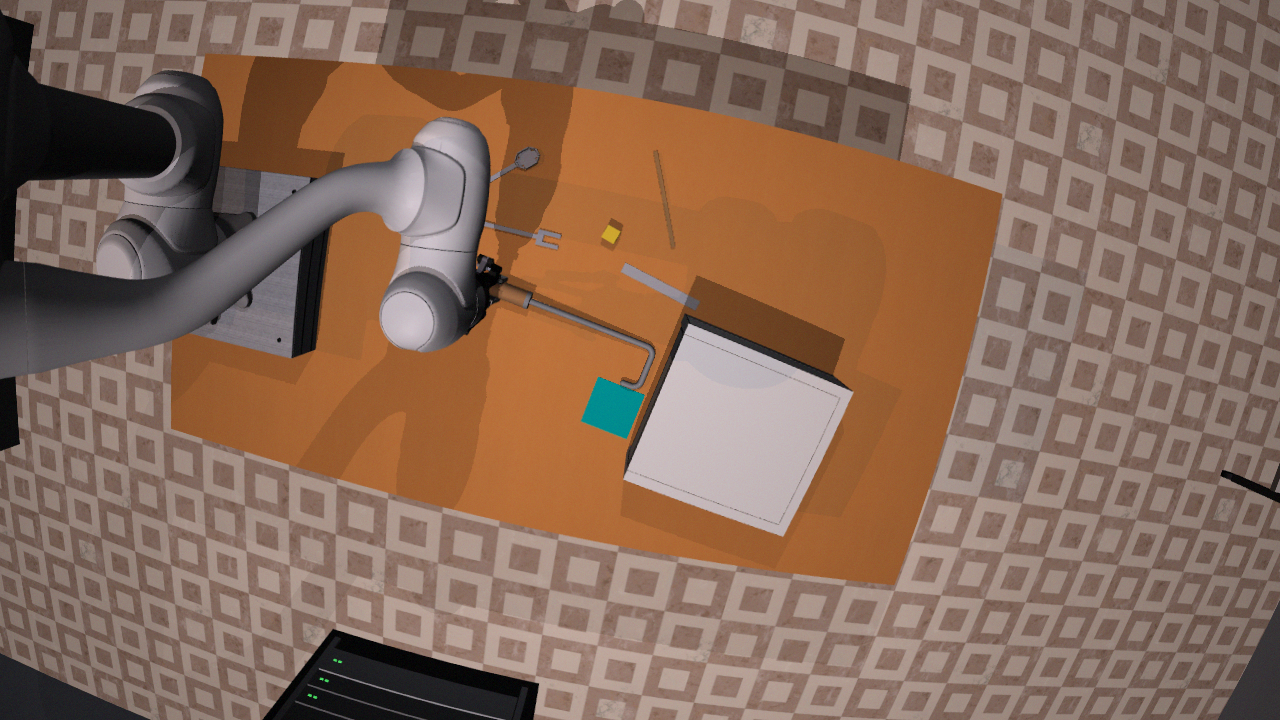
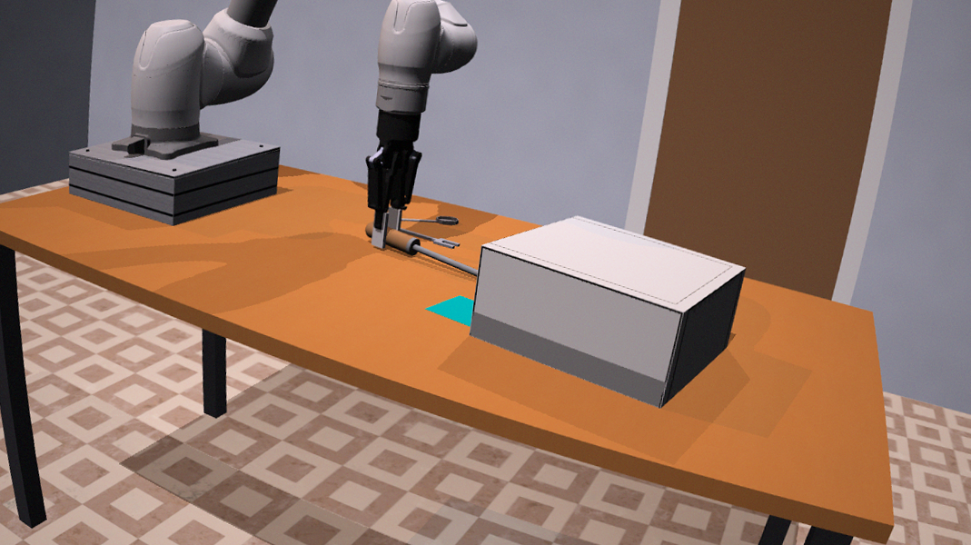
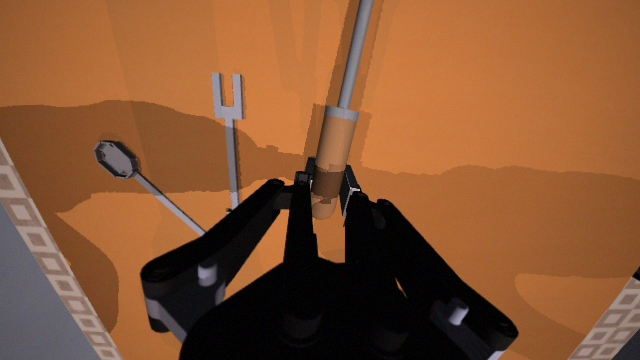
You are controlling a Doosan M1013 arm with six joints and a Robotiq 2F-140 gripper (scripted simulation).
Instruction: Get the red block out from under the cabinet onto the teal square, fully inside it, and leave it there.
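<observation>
My hand is 240 mm short of the teal square, 190 mm to the left of it and 40 mm above it. From my hand the other things lie so: forked tool (100 mm to the left, 30 mm below, 20 mm ahead); hook tool (130 mm ahead, 70 mm to the right, 20 mm below); spoon (220 mm to the left, 30 mm below).
</observation>
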